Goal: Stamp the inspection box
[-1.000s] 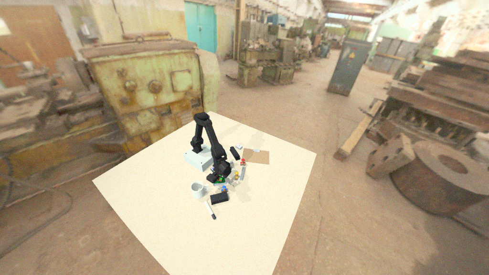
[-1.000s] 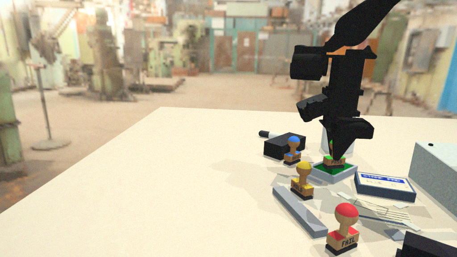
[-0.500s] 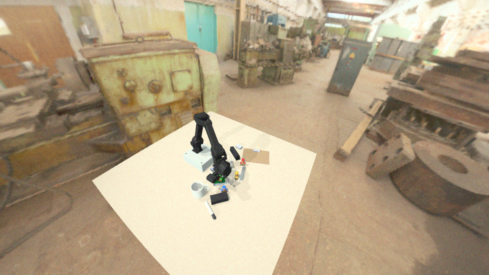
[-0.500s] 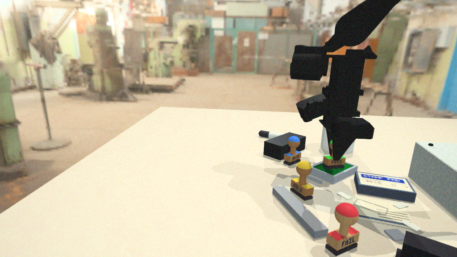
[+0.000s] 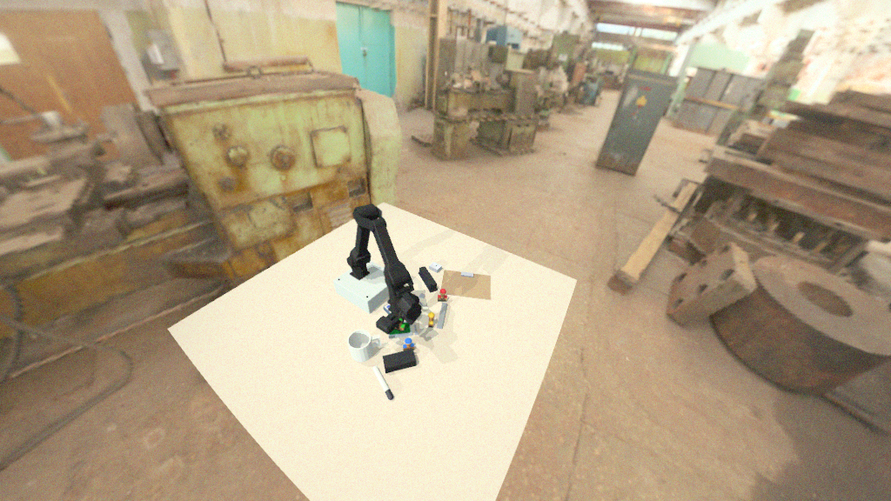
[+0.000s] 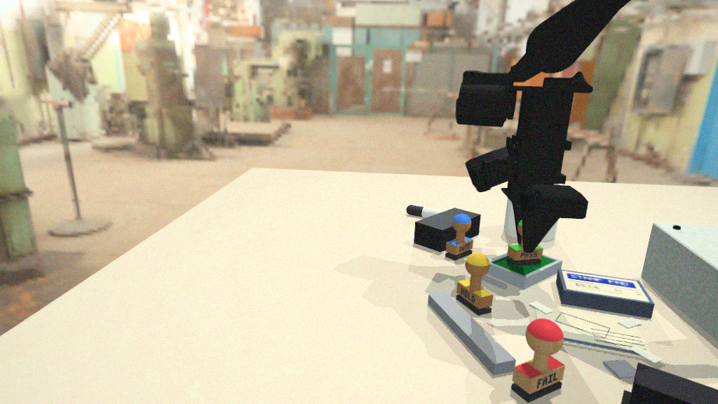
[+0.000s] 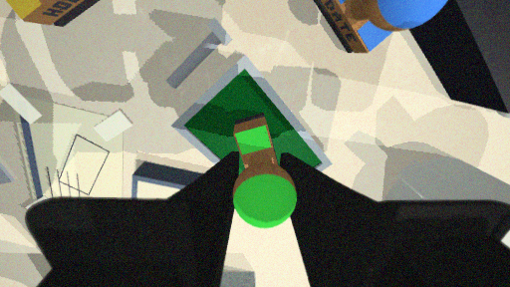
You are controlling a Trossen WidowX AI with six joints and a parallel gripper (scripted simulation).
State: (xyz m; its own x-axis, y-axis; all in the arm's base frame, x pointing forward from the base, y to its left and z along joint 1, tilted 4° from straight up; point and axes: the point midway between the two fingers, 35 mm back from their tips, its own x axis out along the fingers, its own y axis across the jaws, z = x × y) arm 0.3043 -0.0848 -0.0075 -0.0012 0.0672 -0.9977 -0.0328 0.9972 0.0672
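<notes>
Now: the PASS stamp right at my gripper tip. From my gripper tip the other things lie so: blue stamp (80 mm ahead, 40 mm to the right, 20 mm below); blue stamp pad box (80 mm behind, 60 mm to the left, 20 mm below); green ink pad (30 mm below).
</notes>
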